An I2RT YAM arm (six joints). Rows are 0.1 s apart.
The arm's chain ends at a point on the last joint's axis. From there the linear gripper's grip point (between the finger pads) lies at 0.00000 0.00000 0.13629 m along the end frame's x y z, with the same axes.
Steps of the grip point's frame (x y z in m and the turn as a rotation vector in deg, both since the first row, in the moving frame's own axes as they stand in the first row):
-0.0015 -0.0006 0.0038 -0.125 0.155 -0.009
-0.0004 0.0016 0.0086 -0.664 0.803 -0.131
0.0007 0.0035 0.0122 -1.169 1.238 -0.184
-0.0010 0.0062 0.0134 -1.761 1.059 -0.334
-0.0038 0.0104 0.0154 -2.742 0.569 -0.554
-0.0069 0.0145 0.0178 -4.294 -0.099 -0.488
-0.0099 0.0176 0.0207 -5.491 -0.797 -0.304
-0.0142 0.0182 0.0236 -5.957 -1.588 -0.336
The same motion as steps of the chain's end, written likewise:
-0.0019 -0.0009 0.0038 -0.125 0.155 -0.009
-0.0023 0.0000 0.0086 -0.664 0.803 -0.131
-0.0022 0.0007 0.0123 -1.169 1.238 -0.184
-0.0035 0.0020 0.0135 -1.761 1.059 -0.334
-0.0052 0.0039 0.0156 -2.742 0.569 -0.554
-0.0067 0.0043 0.0182 -4.294 -0.099 -0.488
-0.0080 0.0046 0.0213 -5.491 -0.797 -0.304
-0.0105 0.0040 0.0244 -5.957 -1.588 -0.336

